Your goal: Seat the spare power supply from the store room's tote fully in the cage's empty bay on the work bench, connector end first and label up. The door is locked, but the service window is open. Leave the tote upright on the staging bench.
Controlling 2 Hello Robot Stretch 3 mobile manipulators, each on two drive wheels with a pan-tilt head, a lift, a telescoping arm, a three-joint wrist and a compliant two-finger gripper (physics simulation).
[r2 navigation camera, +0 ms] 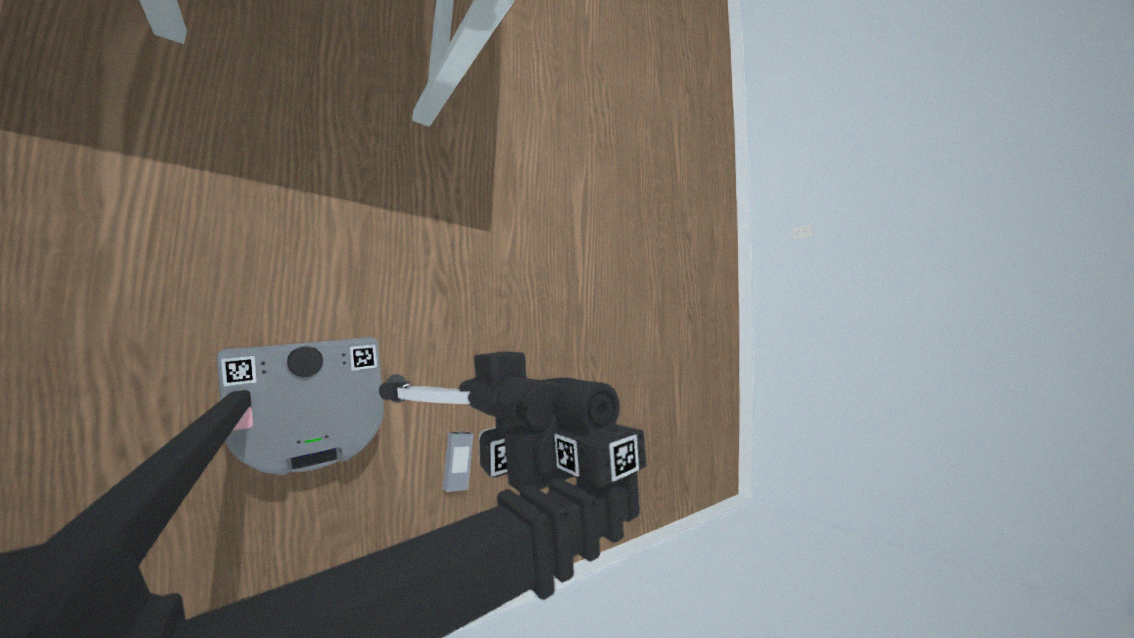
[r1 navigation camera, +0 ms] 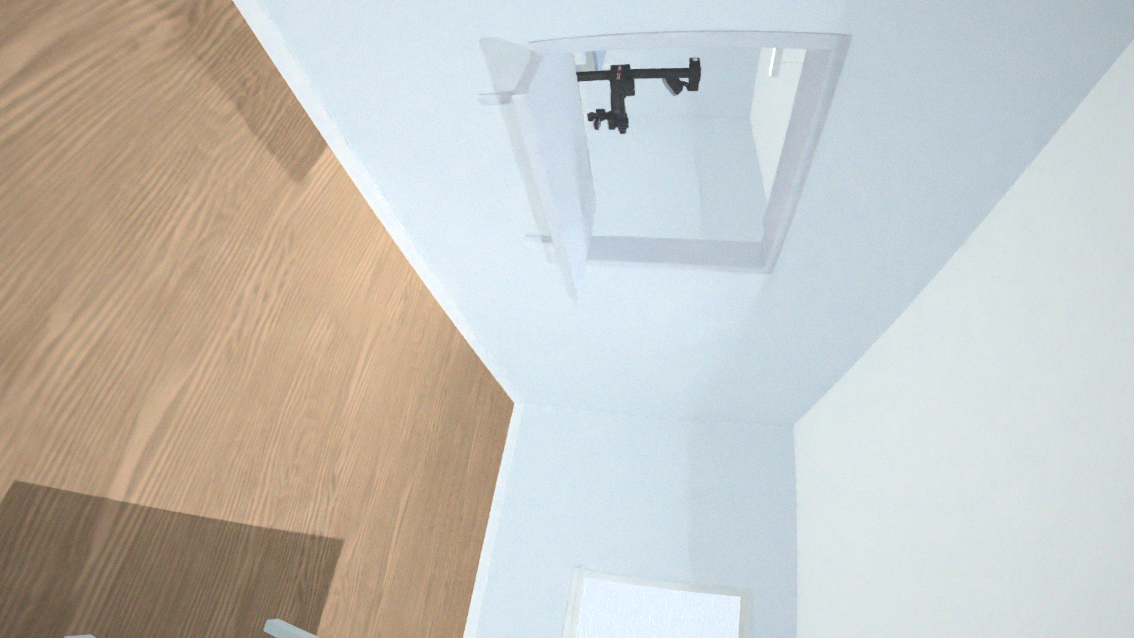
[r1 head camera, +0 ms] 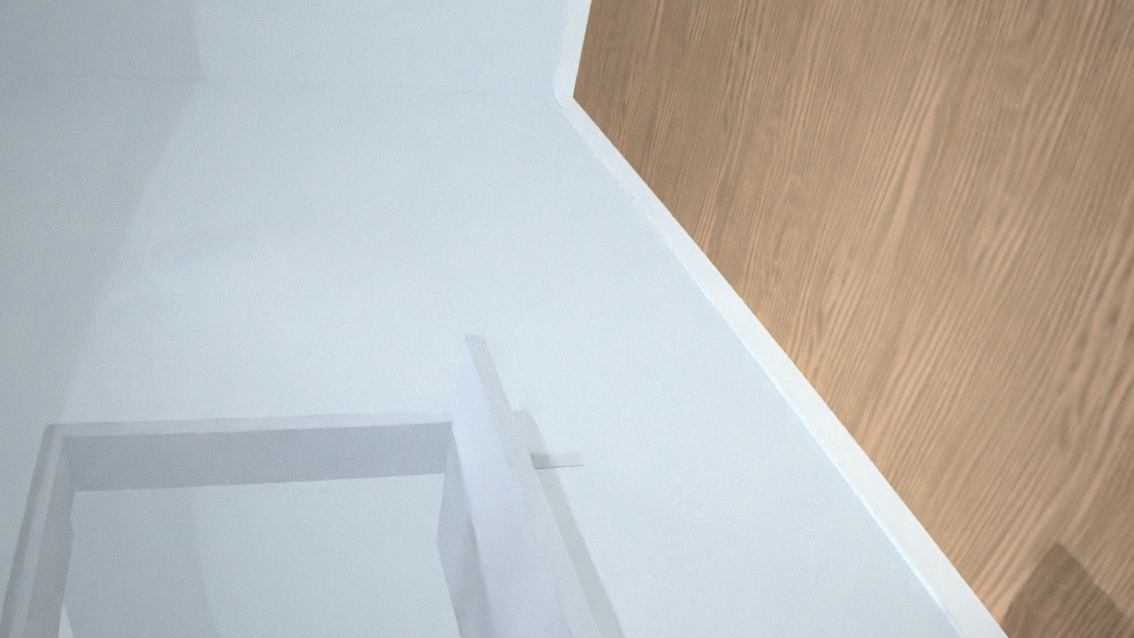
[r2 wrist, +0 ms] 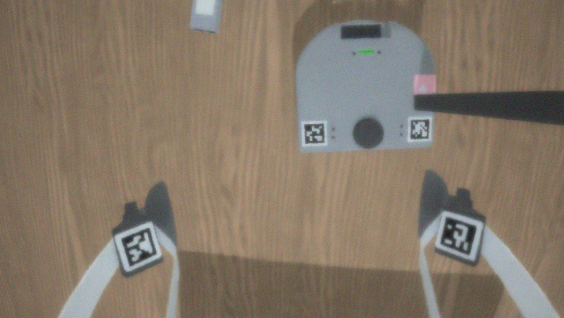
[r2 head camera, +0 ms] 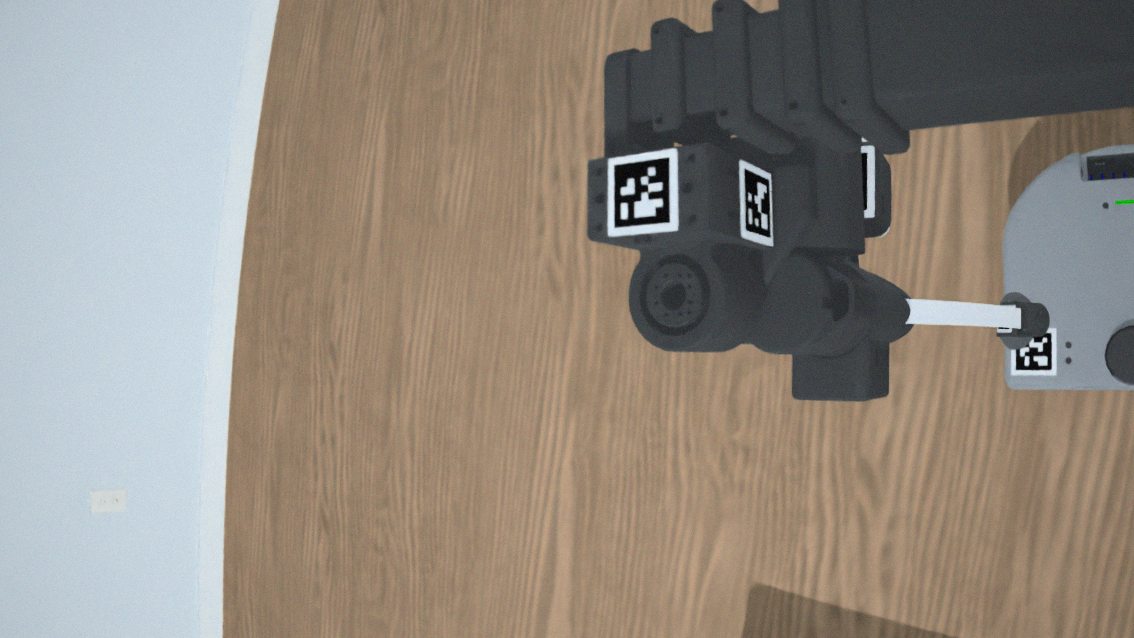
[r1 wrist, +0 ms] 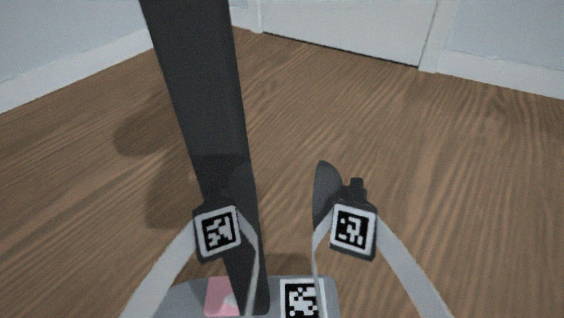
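The power supply (r2 navigation camera: 457,461) (r2 wrist: 205,16), a grey box with a white label on top, lies flat on the floor beside r2's base (r2 navigation camera: 313,404) (r2 wrist: 367,85). The r2 wrist view shows one end of it at the top edge. The r2 gripper (r2 wrist: 299,205) (r2 head camera: 1022,319) (r2 navigation camera: 394,388) is wide open and empty, pointing down above the floor, with the base and power supply off to one side. The r1 gripper (r1 wrist: 284,200) is partly open and empty, near r1's mast (r1 wrist: 200,95). The service window (r1 head camera: 253,460) (r1 navigation camera: 802,158) stands open. Tote, cage and bay do not show.
An open shutter panel (r1 head camera: 503,507) (r1 navigation camera: 555,150) juts from the window's side. Through the window, a robot's black mast and arm (r1 navigation camera: 622,77) show. Pale bench legs (r2 navigation camera: 455,75) stand beyond r2's base. A wall (r2 head camera: 111,277) (r2 navigation camera: 911,357) borders r2's floor. A door (r1 wrist: 345,27) stands beyond r1's gripper.
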